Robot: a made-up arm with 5 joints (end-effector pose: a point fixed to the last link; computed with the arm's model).
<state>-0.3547 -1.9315 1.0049 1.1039 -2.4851</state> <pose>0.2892 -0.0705 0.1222 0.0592 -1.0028 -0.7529</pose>
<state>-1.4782 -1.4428 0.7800 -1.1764 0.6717</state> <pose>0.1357 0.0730 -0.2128 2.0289 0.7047 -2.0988</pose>
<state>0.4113 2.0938 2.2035 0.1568 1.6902</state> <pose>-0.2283 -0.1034 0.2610 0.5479 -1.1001 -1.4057</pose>
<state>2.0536 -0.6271 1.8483 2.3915 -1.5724</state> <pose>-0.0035 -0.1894 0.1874 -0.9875 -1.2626 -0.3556</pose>
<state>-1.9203 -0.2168 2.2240 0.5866 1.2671</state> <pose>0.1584 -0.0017 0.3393 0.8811 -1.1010 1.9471</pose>
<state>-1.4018 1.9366 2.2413 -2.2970 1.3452</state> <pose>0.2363 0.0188 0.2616 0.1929 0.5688 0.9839</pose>
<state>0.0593 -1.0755 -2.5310 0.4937 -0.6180</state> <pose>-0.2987 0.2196 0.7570 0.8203 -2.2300 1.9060</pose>
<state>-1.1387 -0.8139 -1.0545 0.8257 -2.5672</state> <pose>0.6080 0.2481 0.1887 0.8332 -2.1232 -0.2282</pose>
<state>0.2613 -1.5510 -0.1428 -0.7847 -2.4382</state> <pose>0.3435 -0.0345 0.5377 1.4660 -1.1730 -2.3680</pose>
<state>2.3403 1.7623 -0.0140 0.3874 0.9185</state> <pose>-0.3615 -0.1334 0.4216 0.1187 -0.7904 -2.2604</pose>
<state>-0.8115 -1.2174 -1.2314 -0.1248 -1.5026</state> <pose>0.7154 0.1284 0.4332 1.5864 -1.2065 -0.6443</pose>
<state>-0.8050 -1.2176 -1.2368 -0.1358 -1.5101</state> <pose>0.7128 0.1286 0.4392 1.6011 -1.2116 -0.6494</pose>
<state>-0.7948 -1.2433 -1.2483 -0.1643 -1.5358</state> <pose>0.7105 0.1145 0.4512 1.6382 -1.2358 -0.6984</pose>
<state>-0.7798 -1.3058 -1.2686 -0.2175 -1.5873</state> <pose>0.7072 0.0797 0.4703 1.7064 -1.2838 -0.8119</pose>
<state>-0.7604 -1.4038 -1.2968 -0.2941 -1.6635</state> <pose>0.7000 0.0250 0.4927 1.8021 -1.3465 -0.9911</pose>
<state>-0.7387 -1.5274 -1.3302 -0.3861 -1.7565</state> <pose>0.6862 -0.0429 0.5122 1.9133 -1.4061 -1.2217</pose>
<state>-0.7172 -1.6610 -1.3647 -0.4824 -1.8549</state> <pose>0.6657 -0.1136 0.5241 2.0248 -1.4441 -1.4772</pose>
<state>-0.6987 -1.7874 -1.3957 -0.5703 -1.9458</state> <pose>0.6418 -0.1771 0.5271 2.1215 -1.4525 -1.7236</pose>
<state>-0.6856 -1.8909 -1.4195 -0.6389 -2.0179</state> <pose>0.6198 -0.2262 0.5237 -2.0405 1.3389 1.7937</pose>
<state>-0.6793 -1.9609 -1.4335 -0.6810 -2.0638</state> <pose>0.6047 -0.2579 0.5173 -1.9465 1.2395 1.8013</pose>
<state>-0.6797 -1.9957 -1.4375 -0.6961 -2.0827</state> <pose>0.5985 -0.2737 0.5106 -1.8989 1.1997 1.8076</pose>
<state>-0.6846 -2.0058 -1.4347 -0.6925 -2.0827</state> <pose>0.5989 -0.2788 0.5047 -1.8823 1.2013 1.8156</pose>
